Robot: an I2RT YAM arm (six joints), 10 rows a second.
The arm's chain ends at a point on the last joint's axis. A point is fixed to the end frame.
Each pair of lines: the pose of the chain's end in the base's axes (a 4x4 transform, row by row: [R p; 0 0 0 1], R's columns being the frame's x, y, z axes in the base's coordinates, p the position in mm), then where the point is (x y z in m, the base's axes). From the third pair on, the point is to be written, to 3 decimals.
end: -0.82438 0.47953 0.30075 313.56; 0.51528 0.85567 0.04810 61.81; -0.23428 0.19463 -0.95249 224.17; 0 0 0 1
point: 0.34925 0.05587 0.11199
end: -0.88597 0.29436 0.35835 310.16; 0.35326 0.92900 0.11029 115.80; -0.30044 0.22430 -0.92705 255.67; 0 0 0 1
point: 0.35480 0.11744 0.14659
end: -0.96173 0.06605 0.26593 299.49; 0.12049 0.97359 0.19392 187.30; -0.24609 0.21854 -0.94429 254.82; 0 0 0 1
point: 0.336 0.200 0.143
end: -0.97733 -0.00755 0.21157 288.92; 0.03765 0.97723 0.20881 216.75; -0.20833 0.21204 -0.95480 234.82; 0 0 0 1
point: 0.320 0.231 0.122
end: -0.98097 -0.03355 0.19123 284.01; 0.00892 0.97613 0.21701 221.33; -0.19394 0.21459 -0.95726 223.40; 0 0 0 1
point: 0.313 0.237 0.110
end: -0.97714 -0.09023 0.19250 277.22; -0.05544 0.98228 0.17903 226.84; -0.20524 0.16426 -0.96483 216.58; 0 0 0 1
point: 0.307 0.239 0.103
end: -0.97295 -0.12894 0.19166 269.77; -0.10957 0.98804 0.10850 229.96; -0.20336 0.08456 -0.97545 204.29; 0 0 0 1
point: 0.300 0.234 0.090
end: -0.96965 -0.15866 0.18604 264.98; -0.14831 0.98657 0.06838 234.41; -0.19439 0.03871 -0.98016 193.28; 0 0 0 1
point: 0.294 0.234 0.079
